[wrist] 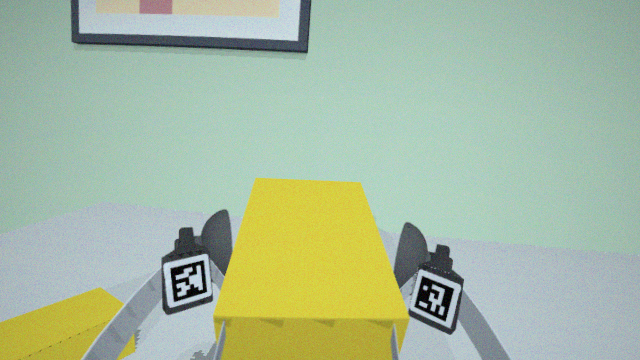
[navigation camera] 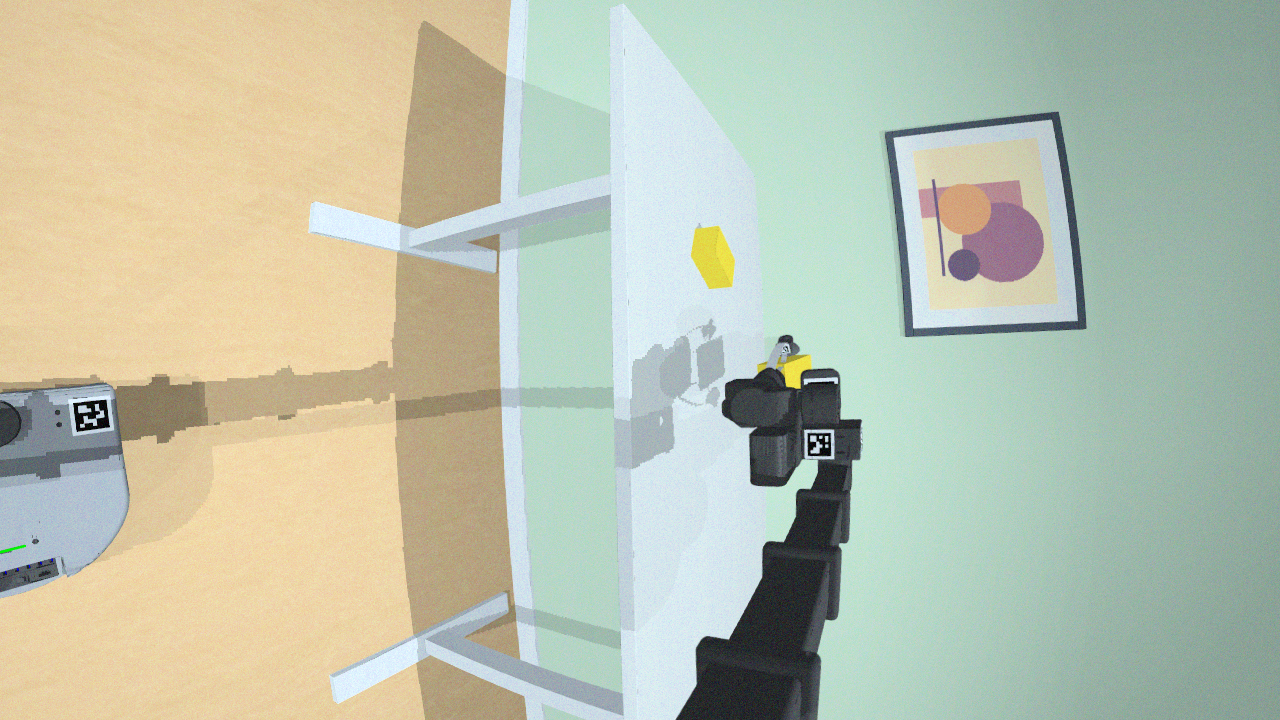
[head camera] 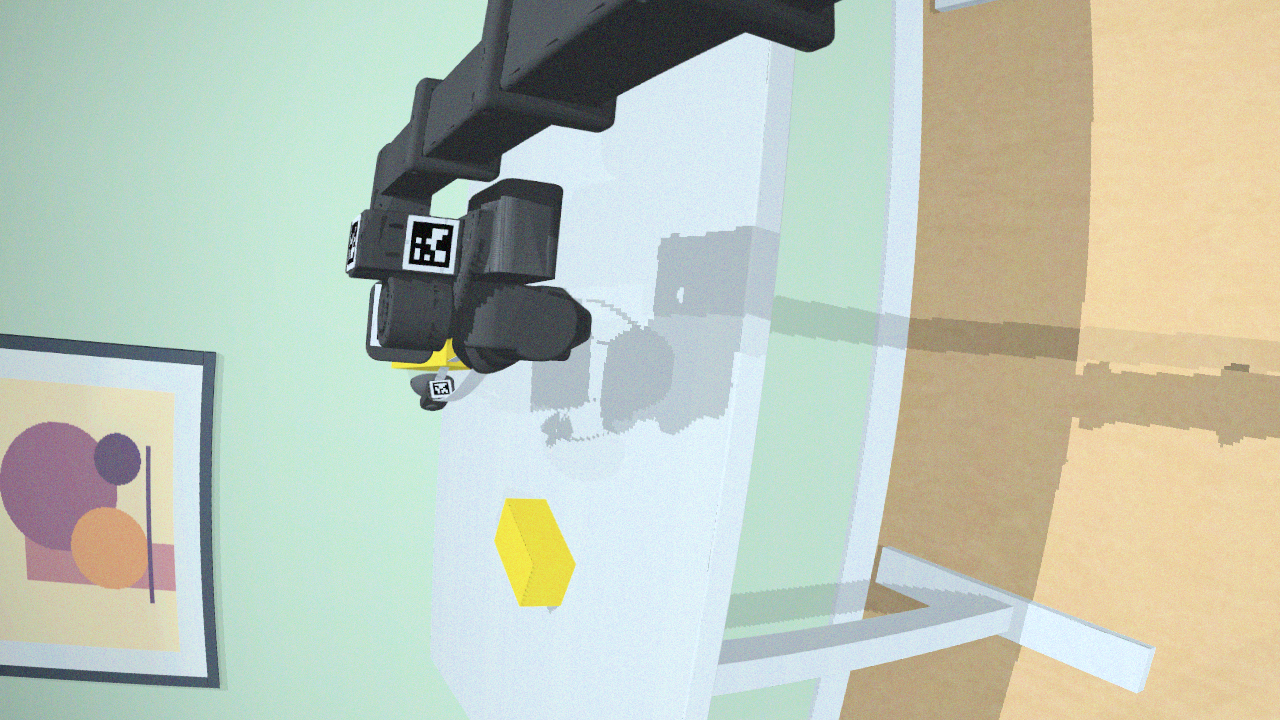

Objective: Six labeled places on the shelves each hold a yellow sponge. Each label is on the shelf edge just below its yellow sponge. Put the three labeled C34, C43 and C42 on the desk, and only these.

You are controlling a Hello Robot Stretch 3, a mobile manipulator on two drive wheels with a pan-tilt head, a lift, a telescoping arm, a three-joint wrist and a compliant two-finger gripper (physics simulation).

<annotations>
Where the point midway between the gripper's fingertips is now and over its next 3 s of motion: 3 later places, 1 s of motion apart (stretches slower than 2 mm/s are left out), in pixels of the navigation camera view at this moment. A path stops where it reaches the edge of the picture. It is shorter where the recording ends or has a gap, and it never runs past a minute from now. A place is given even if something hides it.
My gripper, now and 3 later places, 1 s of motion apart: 790, 378; 748, 379; 730, 380; 726, 380
</annotations>
